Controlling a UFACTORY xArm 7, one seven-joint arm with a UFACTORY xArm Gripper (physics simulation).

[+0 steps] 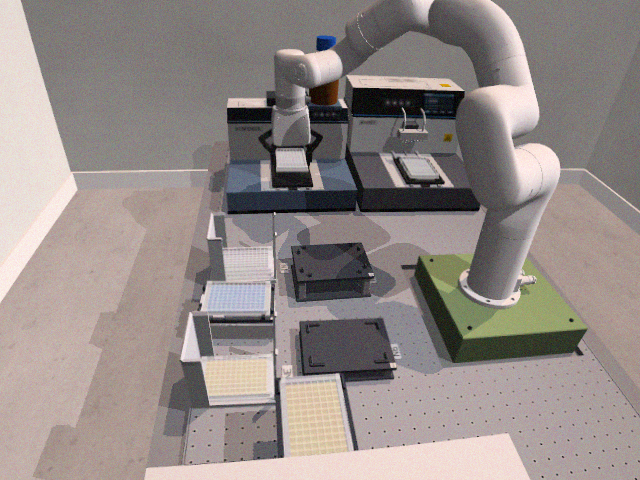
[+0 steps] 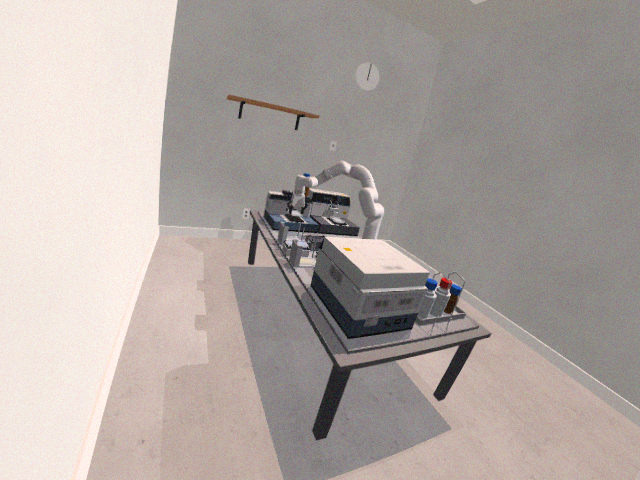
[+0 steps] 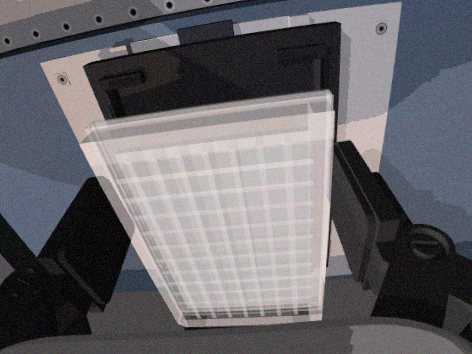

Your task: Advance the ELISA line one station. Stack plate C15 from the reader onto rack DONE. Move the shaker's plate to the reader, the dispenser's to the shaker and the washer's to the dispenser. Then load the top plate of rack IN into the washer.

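Places are measured from the arm's base along level axes (x ahead, y left, z up), in centimetres.
Where they show: gripper, fingertip midpoint: [image 1: 291, 165] [image 2: 296, 214] [image 3: 221, 188]; arm's base, link origin: [image 1: 488, 288].
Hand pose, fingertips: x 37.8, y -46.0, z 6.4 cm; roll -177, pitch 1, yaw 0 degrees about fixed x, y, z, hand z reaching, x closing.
Note:
Things, the pixels of their top centre, and the offset from my fingertips. "spot": a spot on its surface instead.
- black nest, surface spot: [image 3: 210, 70] [image 1: 292, 182] spot: dx +0.0, dy +3.8, dz -3.4 cm
- clear plate, top centre: [image 1: 419, 165] dx -37.3, dy -1.3, dz -1.1 cm
- dark instrument, surface spot: [image 1: 418, 199] spot: dx -35.4, dy +7.3, dz -7.5 cm
- blue-welled plate, top centre: [image 1: 236, 295] [image 2: 297, 242] dx +14.1, dy +45.3, dz -4.7 cm
- large front machine, top centre: [image 2: 374, 253] dx +3.5, dy +104.0, dz +15.4 cm
- amber bottle, surface spot: [image 1: 324, 93] spot: dx -10.6, dy -16.0, dz +14.9 cm
My gripper [image 1: 292, 166] [image 3: 221, 188] is shut on a clear, lidded plate [image 1: 290, 159] [image 3: 215, 195], held level above the black nest [image 1: 292, 180] [image 3: 210, 70] of the blue-based instrument at the back left. Another clear plate [image 1: 419, 168] sits on the dark instrument [image 1: 418, 199] at the back right. A blue-welled plate [image 1: 237, 297] sits on a device between two open racks at the left. The farther rack [image 1: 215, 258] holds clear plates [image 1: 248, 262]; the nearer rack [image 1: 193, 379] holds a yellow-welled plate [image 1: 237, 377]. Another yellow-welled plate [image 1: 315, 415] lies on a carrier at the front machine.
A raised black stand [image 1: 330, 262] and a lower black stand [image 1: 343, 343] stand right of the racks. The arm's green base [image 1: 506, 335] is at the right. The large front machine [image 2: 372, 258] stands near the bottles [image 2: 439, 299]. An amber bottle [image 1: 324, 93] stands behind the arm.

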